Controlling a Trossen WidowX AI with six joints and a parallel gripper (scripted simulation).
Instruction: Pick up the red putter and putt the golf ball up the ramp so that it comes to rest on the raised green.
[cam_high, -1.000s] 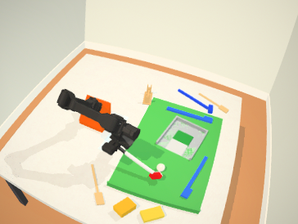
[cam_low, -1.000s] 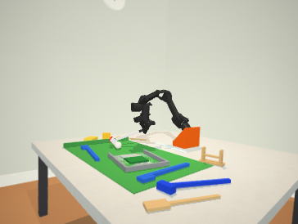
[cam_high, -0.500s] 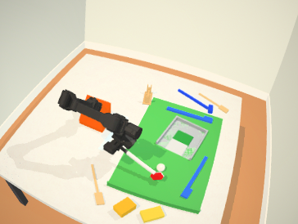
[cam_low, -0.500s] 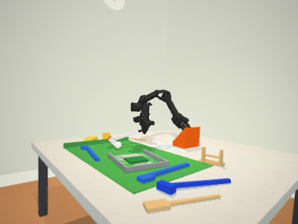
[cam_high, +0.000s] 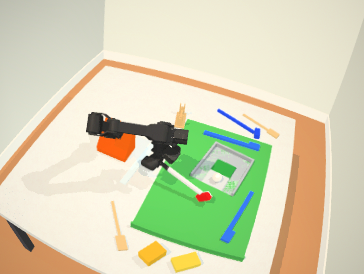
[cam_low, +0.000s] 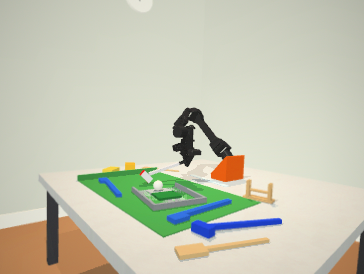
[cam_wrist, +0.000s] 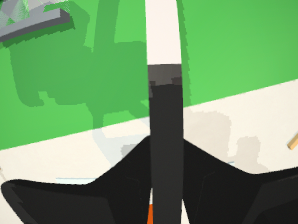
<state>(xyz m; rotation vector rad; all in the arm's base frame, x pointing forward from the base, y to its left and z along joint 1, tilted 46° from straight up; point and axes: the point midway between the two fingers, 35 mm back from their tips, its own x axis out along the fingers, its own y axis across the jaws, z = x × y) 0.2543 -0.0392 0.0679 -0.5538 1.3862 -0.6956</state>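
Right now the red putter is 120 mm ahead of my gripper tip and 10 mm to the right of it. Also, from my gripper tip: wooden rack: 400 mm to the left, 70 mm behind, 40 mm below; green mat: 230 mm ahead, 90 mm to the left, 80 mm below; white golf ball: 230 mm ahead, 100 mm to the left, 50 mm below.
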